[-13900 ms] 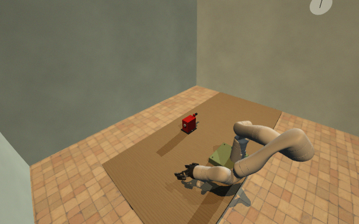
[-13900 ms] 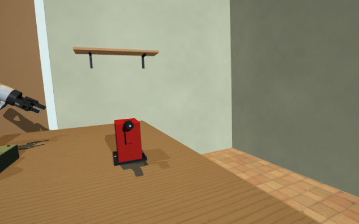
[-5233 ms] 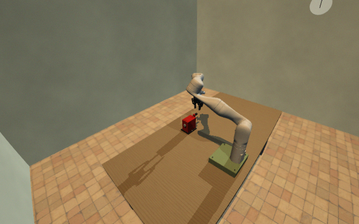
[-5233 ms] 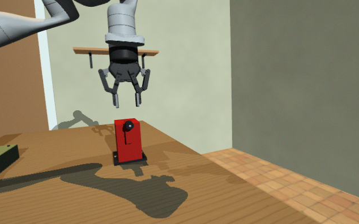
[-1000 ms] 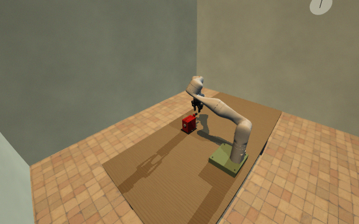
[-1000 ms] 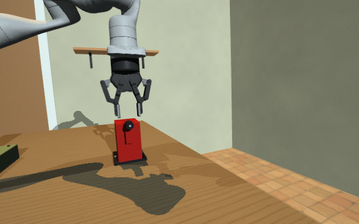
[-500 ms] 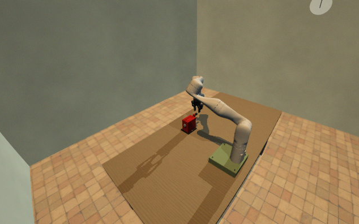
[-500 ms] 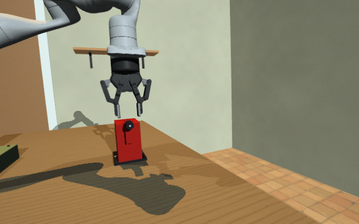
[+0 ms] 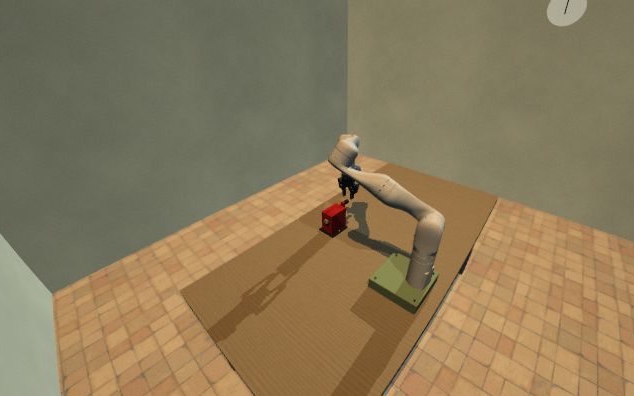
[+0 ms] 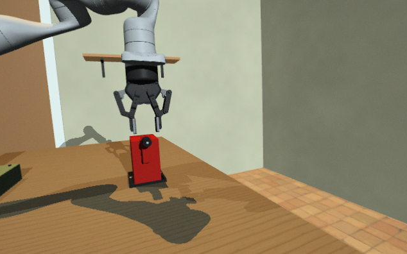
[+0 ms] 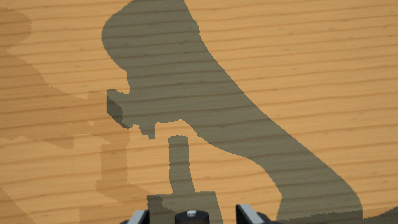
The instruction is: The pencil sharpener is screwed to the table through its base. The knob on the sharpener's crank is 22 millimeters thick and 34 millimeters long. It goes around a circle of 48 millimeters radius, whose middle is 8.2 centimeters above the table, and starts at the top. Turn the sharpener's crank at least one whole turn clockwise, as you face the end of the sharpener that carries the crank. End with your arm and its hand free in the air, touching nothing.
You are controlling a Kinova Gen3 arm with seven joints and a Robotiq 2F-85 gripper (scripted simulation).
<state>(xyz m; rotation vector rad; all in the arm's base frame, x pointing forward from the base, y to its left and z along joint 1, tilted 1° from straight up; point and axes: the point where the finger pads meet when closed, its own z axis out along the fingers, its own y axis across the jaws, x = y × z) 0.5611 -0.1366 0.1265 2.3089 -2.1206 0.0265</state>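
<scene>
My hand is 4 cm above the black crank knob and 2 cm to the right of it.
</scene>
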